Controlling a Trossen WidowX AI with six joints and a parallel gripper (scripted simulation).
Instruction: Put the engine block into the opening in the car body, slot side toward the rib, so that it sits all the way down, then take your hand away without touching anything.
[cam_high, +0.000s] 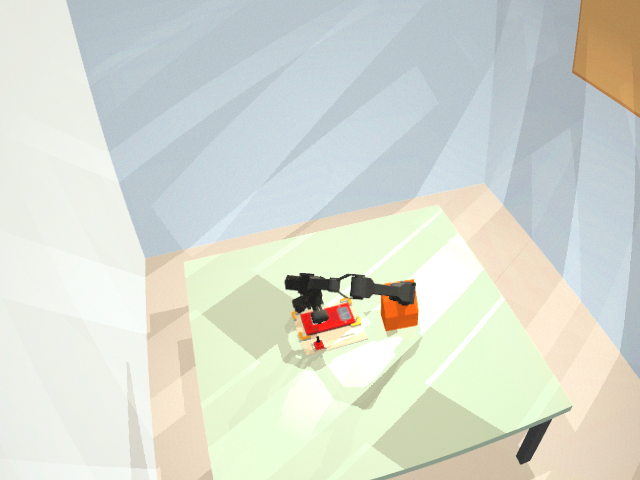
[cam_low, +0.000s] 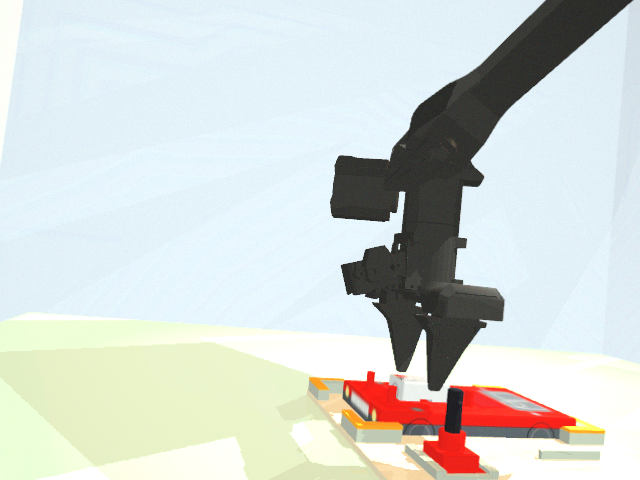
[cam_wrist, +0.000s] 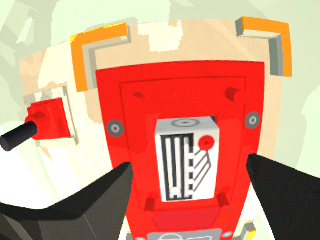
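The engine block is 2 cm below my gripper tip and 1 cm to the left of it.
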